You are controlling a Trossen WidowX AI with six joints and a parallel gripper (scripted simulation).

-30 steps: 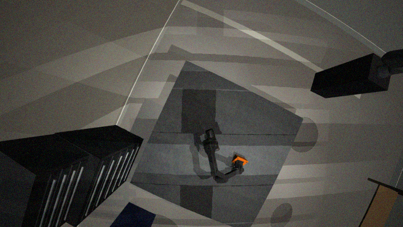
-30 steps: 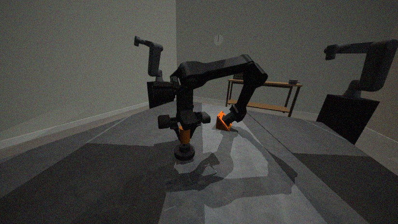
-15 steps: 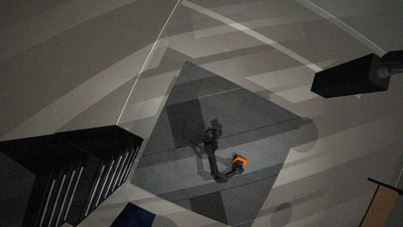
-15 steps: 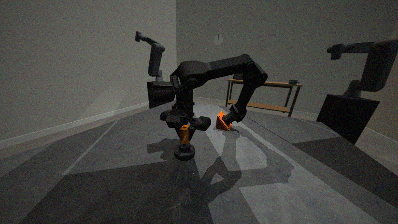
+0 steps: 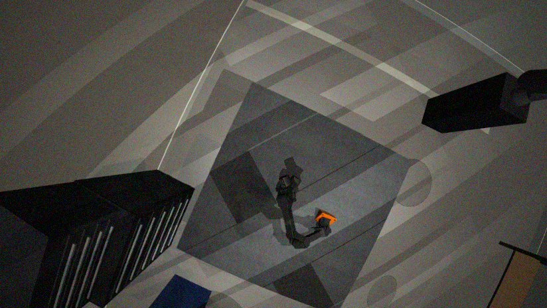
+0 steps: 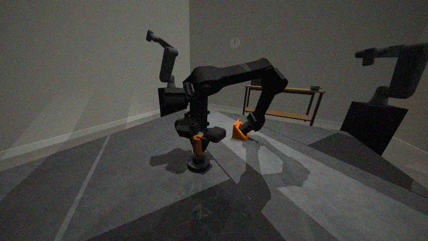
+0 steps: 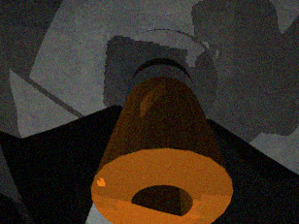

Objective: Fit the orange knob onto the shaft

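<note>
The orange knob lies 20 mm above my gripper tip. Also, from my gripper tip: dark pedestal 40 mm below.
</note>
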